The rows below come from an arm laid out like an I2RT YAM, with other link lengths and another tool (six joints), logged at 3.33 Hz.
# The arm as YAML. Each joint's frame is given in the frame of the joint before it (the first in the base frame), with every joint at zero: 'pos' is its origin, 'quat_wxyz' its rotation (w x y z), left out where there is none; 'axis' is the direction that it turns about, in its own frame. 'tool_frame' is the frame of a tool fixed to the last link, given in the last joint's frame.
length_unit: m
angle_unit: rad
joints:
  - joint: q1
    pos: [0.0, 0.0, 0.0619]
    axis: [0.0, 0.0, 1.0]
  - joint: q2
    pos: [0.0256, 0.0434, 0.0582]
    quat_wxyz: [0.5, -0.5, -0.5, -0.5]
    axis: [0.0, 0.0, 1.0]
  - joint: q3
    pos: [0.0, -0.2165, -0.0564]
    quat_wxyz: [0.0, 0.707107, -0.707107, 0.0]
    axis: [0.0, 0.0, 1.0]
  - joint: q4
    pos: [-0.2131, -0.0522, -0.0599]
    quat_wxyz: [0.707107, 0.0, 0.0, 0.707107]
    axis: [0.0, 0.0, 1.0]
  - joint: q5
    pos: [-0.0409, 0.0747, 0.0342]
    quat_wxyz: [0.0, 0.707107, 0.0, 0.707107]
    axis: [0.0, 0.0, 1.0]
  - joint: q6
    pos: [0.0, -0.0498, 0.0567]
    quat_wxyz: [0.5, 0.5, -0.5, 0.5]
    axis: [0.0, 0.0, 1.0]
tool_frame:
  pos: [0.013, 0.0, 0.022]
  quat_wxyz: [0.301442, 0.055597, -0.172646, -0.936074]
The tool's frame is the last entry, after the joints.
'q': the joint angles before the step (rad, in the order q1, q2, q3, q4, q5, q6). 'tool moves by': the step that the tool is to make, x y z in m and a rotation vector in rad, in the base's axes. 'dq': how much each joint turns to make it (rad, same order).
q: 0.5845, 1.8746, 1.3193, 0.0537, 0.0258, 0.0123
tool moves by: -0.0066, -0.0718, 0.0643, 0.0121, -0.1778, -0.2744
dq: -0.1179, -0.2960, -0.1349, -0.0003, 0.1750, -0.0076
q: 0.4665, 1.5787, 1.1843, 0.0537, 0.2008, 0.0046
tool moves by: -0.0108, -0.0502, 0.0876, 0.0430, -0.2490, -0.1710
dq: -0.0985, -0.2070, 0.0539, -0.0048, 0.0842, -0.0460
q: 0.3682, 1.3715, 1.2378, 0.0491, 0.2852, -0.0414
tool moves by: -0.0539, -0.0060, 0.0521, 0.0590, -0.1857, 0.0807
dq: 0.0382, -0.2455, -0.0578, 0.0105, -0.0428, -0.0154
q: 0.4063, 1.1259, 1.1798, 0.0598, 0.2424, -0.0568
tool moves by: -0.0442, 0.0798, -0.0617, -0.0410, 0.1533, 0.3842
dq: 0.2899, -0.0090, -0.1836, 0.0137, -0.0932, 0.0491
